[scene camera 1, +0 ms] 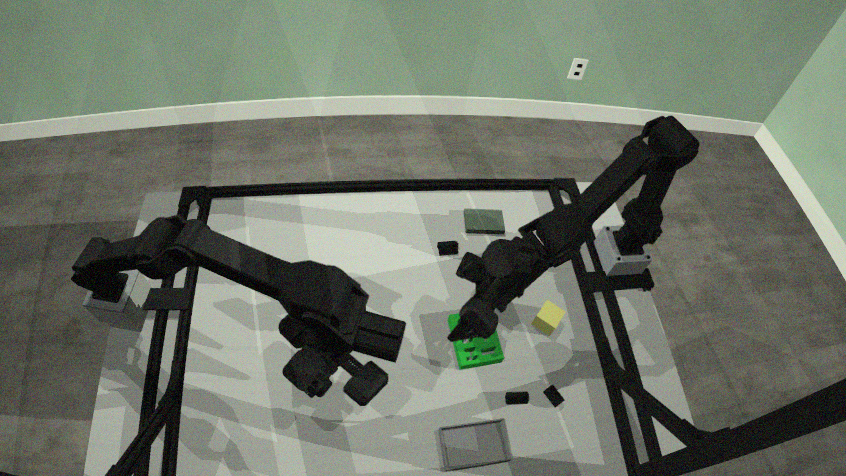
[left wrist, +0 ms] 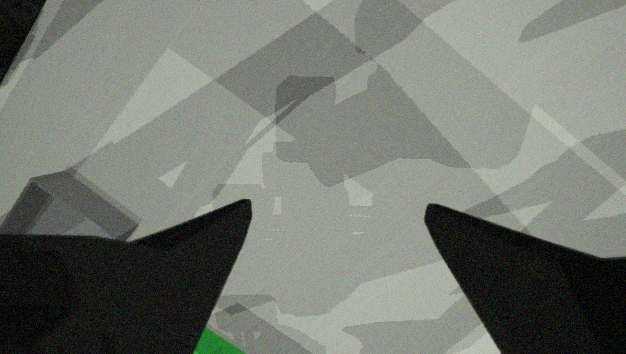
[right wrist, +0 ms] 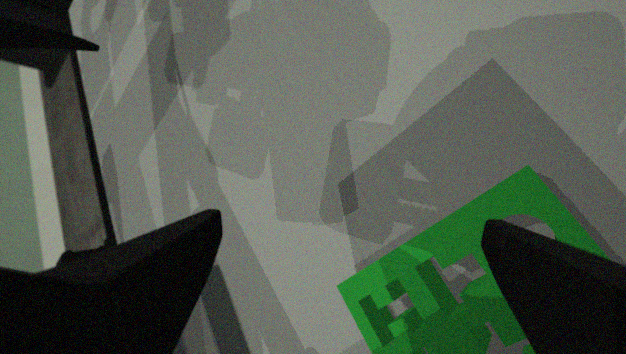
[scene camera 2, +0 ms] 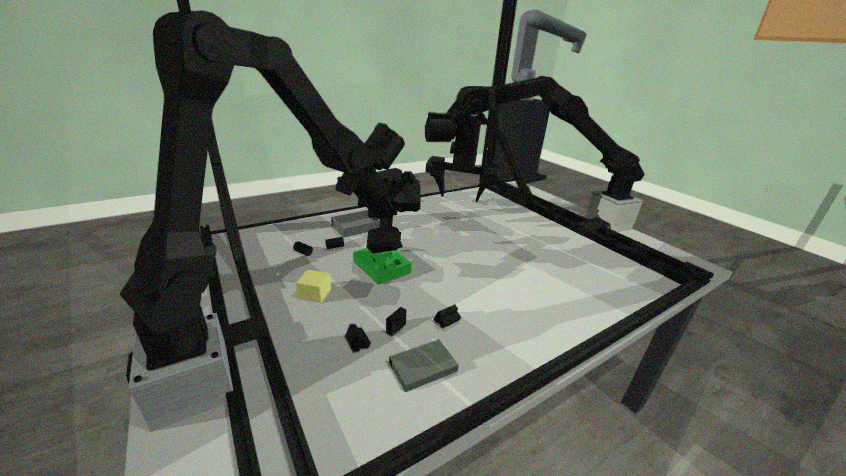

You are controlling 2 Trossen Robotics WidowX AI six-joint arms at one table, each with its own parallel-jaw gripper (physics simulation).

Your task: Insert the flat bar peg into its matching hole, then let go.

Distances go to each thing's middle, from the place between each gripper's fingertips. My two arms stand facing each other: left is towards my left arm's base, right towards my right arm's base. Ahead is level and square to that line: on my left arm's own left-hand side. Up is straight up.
I see the green hole block (scene camera 1: 477, 345) 280 mm to the right of my left hand, 80 mm below it and 70 mm ahead of it. Also, from my left hand: yellow cube (scene camera 2: 313, 286) (440 mm to the right, 80 mm ahead, 70 mm below).
Now: right hand 5 cm to the left of the green hole block and 7 cm above it. Round my right hand: yellow cube (2 cm ahead, 21 cm to the right, 6 cm below).
